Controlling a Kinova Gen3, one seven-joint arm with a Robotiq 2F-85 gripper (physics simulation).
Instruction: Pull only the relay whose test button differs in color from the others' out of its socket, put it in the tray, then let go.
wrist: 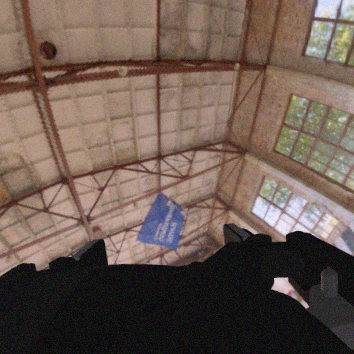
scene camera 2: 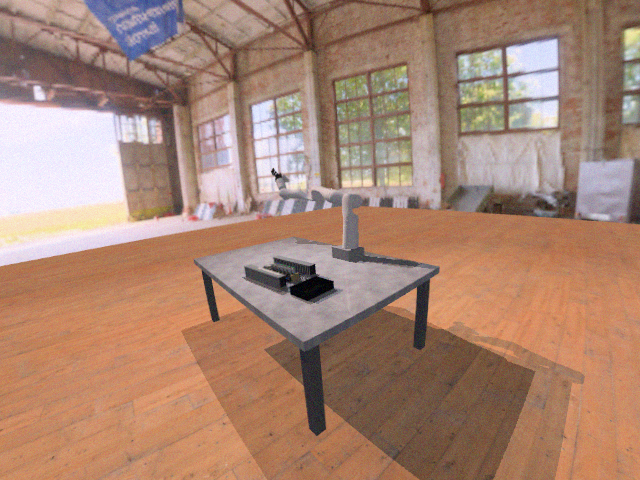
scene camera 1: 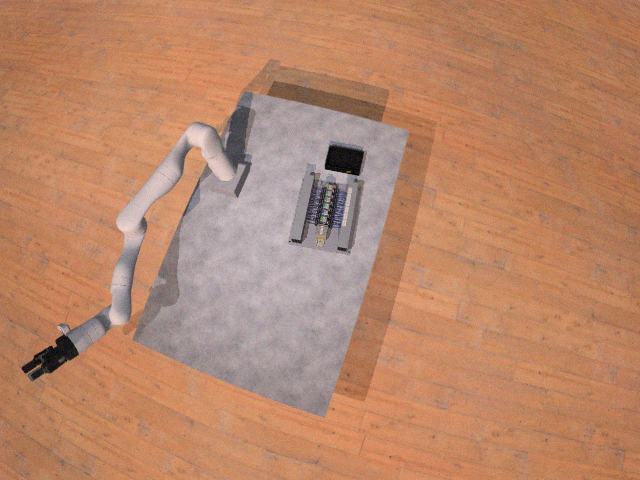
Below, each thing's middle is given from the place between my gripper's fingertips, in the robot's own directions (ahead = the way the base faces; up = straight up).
Labels:
My gripper is now 57 cm short of the mounting plate (scene camera 1: 330,244), 89 cm to the right of it and 59 cm above it.

